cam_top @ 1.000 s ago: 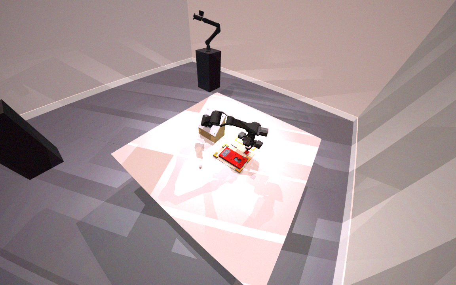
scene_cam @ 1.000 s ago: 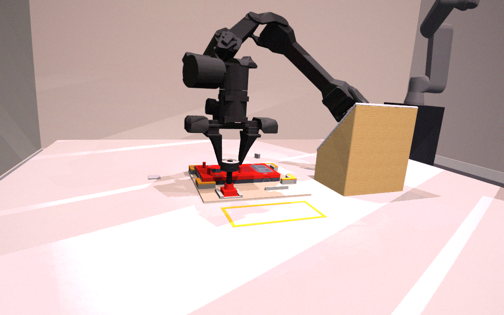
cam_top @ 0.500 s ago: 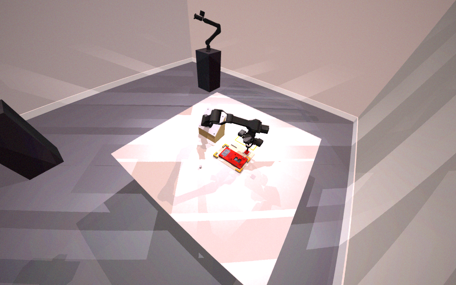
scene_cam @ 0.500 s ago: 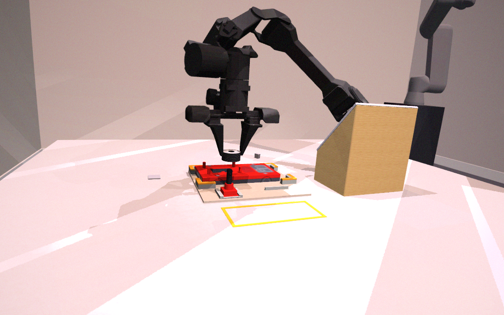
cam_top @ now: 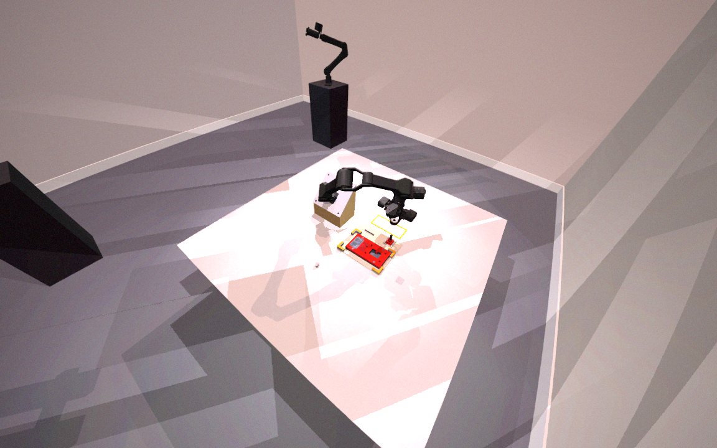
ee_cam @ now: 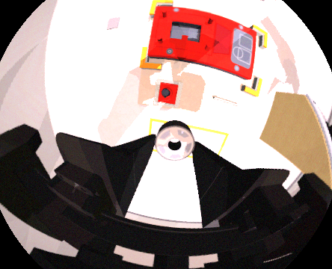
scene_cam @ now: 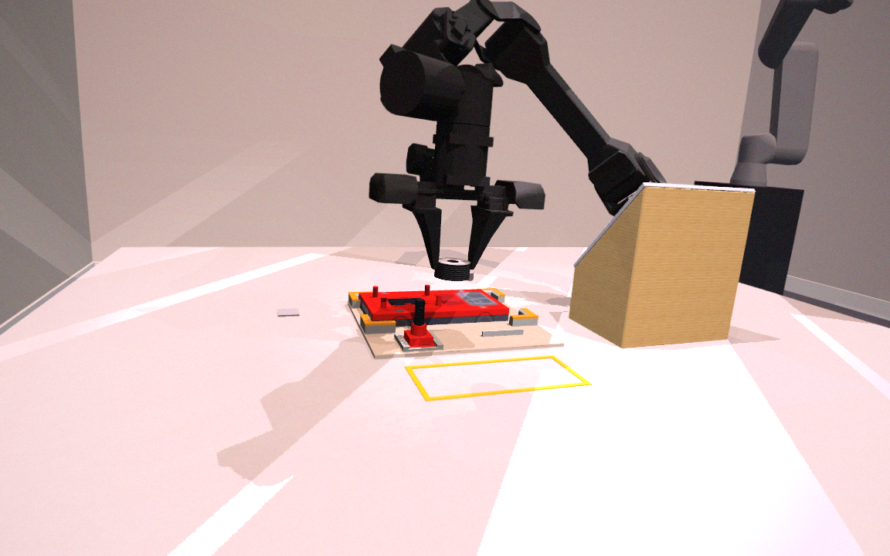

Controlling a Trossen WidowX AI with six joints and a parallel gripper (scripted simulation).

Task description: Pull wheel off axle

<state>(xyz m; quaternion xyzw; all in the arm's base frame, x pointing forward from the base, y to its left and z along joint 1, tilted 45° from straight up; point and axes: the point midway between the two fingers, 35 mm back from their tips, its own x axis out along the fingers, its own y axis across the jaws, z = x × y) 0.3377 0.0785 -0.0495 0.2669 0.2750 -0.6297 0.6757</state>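
The black axle is 80 mm below my gripper tip, 40 mm to the right of it and 20 mm ahead of it. Also, from my gripper tip: black wheel: right at my gripper tip.
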